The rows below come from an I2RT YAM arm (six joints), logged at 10 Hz.
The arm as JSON. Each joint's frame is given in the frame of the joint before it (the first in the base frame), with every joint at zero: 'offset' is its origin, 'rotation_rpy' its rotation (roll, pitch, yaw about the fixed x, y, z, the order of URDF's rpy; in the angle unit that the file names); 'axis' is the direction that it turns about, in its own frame. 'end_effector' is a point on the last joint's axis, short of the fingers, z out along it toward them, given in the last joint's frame.
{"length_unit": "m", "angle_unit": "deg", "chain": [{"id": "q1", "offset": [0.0, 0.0, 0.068], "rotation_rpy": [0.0, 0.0, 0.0], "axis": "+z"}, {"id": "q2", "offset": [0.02, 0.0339, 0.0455], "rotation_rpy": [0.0, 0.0, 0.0], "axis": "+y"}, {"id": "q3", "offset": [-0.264, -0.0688, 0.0], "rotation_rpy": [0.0, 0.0, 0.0], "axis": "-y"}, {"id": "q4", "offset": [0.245, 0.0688, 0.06], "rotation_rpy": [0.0, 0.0, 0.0], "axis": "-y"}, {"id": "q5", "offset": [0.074, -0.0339, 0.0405], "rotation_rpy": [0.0, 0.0, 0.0], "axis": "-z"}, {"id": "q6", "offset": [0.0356, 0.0, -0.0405], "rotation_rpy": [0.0, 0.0, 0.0], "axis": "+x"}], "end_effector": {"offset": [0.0, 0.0, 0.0], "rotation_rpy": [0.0, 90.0, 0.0]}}
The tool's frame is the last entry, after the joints.
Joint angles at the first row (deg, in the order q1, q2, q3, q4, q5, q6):
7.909 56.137 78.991 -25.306 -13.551 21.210
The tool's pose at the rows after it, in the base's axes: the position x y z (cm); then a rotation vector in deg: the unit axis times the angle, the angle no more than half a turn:
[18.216 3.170 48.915 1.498 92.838 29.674]
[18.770 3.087 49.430 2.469 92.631 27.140]
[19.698 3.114 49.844 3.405 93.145 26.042]
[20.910 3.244 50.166 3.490 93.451 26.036]
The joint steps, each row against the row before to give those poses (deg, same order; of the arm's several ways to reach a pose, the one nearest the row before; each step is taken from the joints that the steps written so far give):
-0.012 1.240 2.862 -0.649 3.240 -1.414
-0.077 1.591 1.984 -0.428 2.164 -0.987
-0.087 2.304 2.318 -0.639 1.123 -0.122
-0.109 2.638 2.118 0.213 -0.092 0.034

